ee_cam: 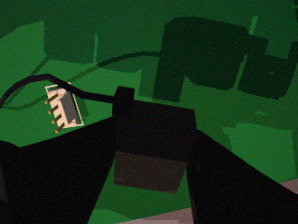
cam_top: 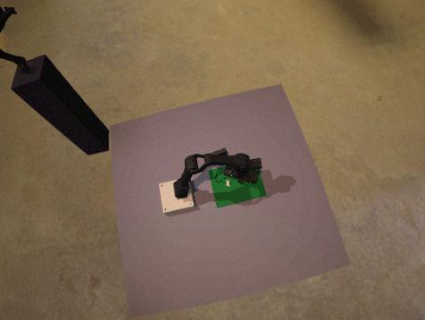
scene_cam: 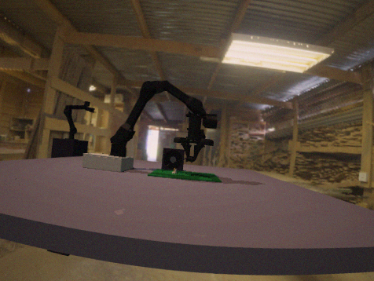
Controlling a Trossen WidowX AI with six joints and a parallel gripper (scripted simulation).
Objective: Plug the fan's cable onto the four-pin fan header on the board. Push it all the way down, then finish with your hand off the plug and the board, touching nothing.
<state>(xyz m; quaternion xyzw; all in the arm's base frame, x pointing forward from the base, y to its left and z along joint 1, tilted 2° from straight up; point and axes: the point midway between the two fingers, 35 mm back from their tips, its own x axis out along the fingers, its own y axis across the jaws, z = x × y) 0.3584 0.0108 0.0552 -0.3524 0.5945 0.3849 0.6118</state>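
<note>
Right now my gripper tip is 90 mm above the green board and 20 mm past it. The rest, counted from my gripper tip: black fan plug (10 mm to the right); four-pin fan header (80 mm below, 80 mm behind, 10 mm to the left); fan (160 mm to the left, 110 mm behind, 20 mm below).
</note>
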